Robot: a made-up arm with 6 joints.
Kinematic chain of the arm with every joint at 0, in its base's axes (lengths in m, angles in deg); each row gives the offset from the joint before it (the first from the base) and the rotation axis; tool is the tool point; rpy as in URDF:
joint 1: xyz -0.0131 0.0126 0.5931 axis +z
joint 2: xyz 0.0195 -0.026 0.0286 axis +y
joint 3: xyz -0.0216 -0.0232 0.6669 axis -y
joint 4: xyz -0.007 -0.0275 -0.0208 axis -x
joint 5: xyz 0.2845 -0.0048 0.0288 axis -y
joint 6: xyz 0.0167 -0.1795 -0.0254 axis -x
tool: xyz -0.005 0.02 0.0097 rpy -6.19 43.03 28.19
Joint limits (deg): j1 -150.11..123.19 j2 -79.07..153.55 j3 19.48..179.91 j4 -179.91..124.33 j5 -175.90..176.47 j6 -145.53..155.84
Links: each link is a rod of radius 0.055 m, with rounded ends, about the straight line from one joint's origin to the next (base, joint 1, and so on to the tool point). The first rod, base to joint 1, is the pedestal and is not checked.
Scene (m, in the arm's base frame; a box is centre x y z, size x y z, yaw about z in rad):
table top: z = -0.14
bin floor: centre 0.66 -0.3 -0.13 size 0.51 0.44 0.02 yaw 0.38
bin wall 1: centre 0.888 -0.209 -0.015 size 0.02 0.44 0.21 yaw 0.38
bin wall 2: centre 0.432 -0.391 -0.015 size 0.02 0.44 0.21 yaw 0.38
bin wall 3: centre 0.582 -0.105 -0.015 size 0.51 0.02 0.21 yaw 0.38
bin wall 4: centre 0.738 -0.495 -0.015 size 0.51 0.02 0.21 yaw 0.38
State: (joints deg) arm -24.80 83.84 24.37 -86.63 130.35 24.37
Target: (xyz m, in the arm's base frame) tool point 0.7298 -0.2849 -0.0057
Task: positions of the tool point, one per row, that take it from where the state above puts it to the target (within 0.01 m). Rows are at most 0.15 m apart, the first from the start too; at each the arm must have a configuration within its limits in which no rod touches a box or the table.
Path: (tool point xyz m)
1: 0.6003 -0.3892 0.2862
2: 0.6515 -0.3729 0.2025
3: 0.6906 -0.3491 0.1249
4: 0.7170 -0.3191 0.0552
5: 0.7298 -0.2849 -0.0057

